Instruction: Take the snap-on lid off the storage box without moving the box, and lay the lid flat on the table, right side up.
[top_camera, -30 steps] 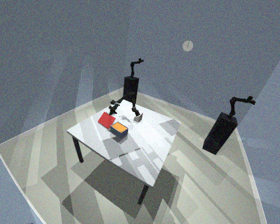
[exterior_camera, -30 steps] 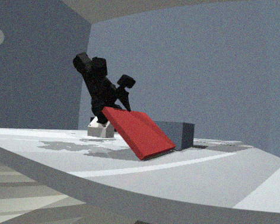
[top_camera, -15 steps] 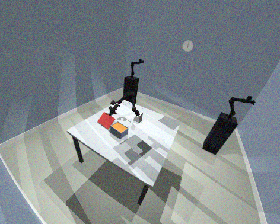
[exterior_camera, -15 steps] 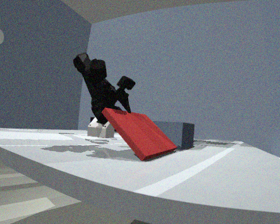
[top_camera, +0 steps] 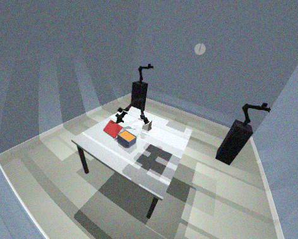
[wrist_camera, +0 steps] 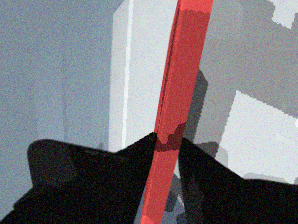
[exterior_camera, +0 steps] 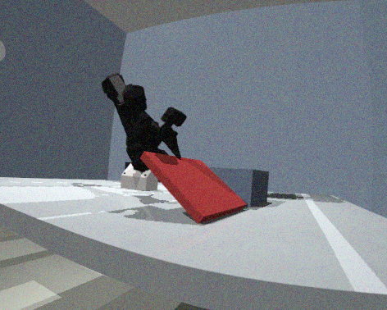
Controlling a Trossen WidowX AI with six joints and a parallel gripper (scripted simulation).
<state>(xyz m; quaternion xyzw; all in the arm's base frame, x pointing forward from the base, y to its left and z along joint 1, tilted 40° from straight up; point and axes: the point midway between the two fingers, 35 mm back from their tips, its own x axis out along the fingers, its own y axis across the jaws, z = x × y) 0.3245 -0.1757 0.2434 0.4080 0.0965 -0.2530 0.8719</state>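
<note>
My gripper tip is 70 mm short of the red lid and 50 mm above it. Round my gripper tip: blue-grey storage box 280 mm to the left, 70 mm ahead, 60 mm below.
</note>
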